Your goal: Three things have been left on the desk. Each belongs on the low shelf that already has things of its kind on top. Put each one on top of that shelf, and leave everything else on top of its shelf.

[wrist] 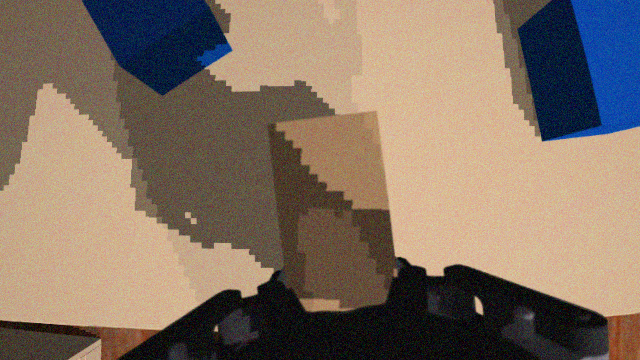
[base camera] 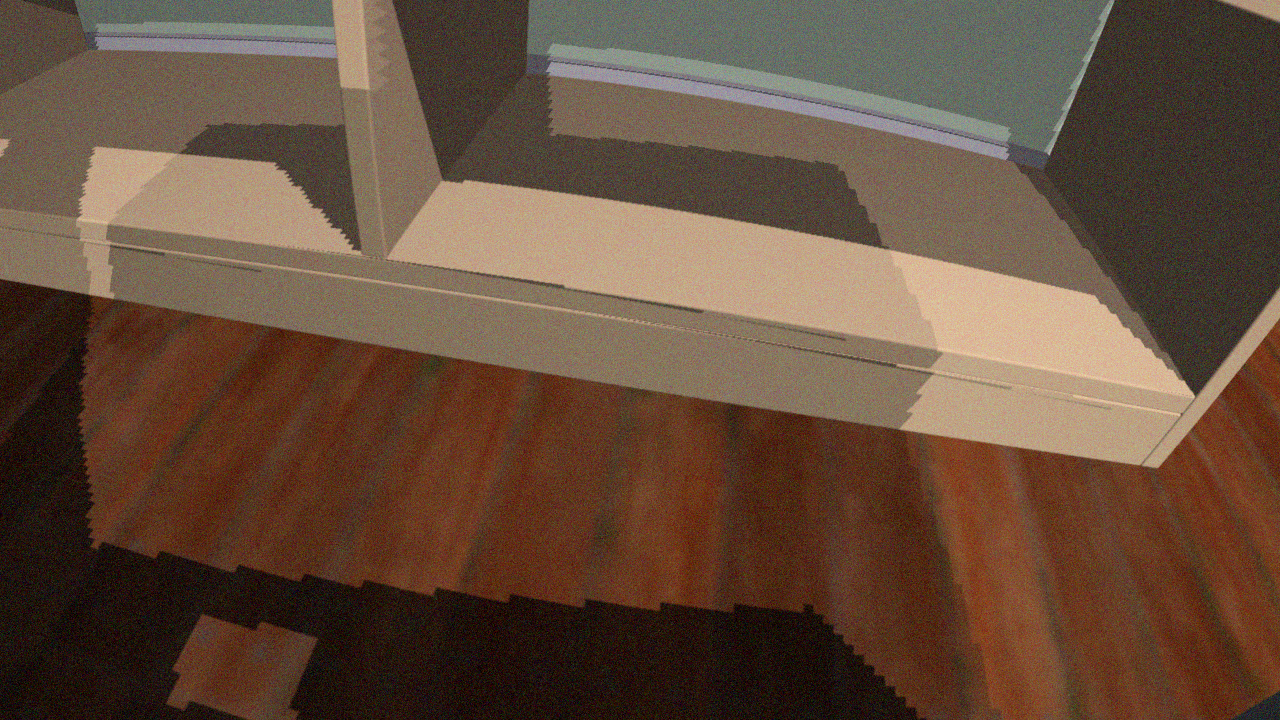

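My gripper (wrist: 339, 271) is shut on a tan box-shaped block (wrist: 345, 165), which reaches out past the fingertips in the wrist view. The block is over a cream surface (wrist: 475, 215), apparently the top of the low shelf. Whether it touches that surface is not clear. A blue block (wrist: 155, 45) is at the upper left and another blue block (wrist: 612, 65) at the upper right; both stand apart from the tan block and are cut off by the view's edge. In the base view, the low cream shelf unit (base camera: 626, 358) is close in front; its top is out of view.
The shelf unit has an upright divider (base camera: 366, 161) and a dark right side panel (base camera: 1154, 197). Wooden floor (base camera: 537, 501) lies in front, partly in shadow. The corner of another piece of furniture (wrist: 45, 345) shows at the lower left of the wrist view.
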